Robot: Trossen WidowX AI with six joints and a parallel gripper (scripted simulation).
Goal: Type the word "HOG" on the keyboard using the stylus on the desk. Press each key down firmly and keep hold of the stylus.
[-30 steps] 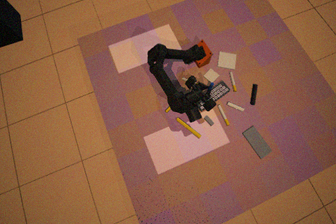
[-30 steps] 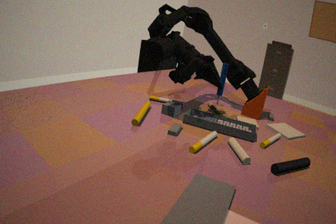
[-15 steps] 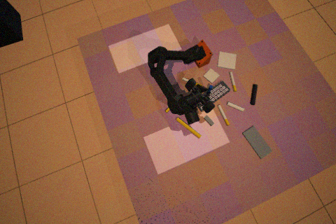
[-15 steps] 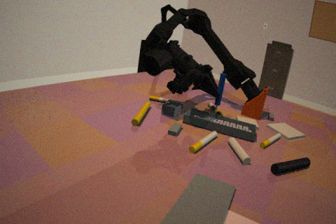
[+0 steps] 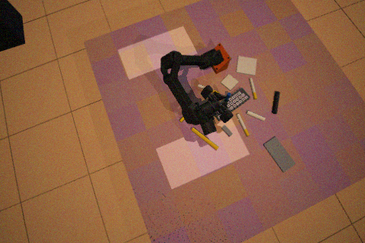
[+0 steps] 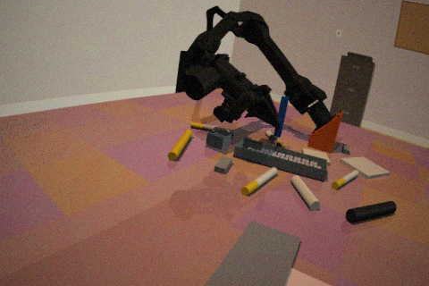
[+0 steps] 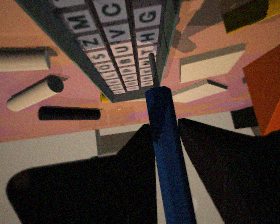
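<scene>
My gripper tip is now 13 cm to the right of the white cylinder, 11 cm short of it and 7 cm above it. Round my gripper tip: blue stylus 1 cm below; yellow stick 16 cm to the right, 14 cm ahead, 7 cm below; white pad 21 cm to the left, 17 cm behind, 8 cm below.
</scene>
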